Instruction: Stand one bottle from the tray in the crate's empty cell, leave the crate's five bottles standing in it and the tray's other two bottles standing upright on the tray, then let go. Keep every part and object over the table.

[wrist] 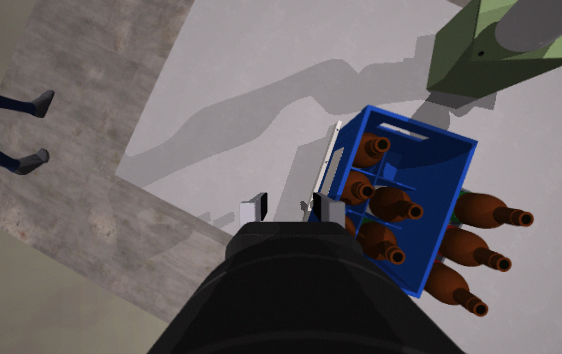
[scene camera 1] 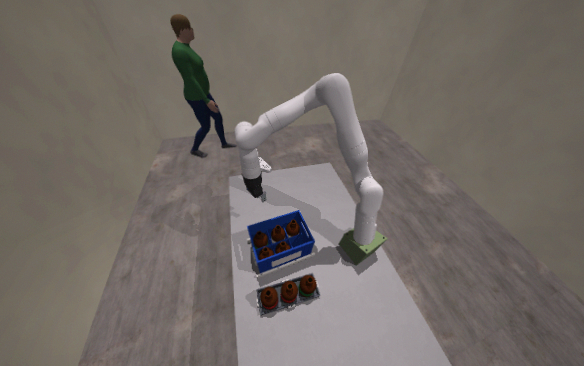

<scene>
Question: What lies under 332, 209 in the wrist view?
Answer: My gripper.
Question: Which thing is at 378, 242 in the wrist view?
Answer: A brown bottle.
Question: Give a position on a brown bottle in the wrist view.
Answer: At 479, 210
</scene>
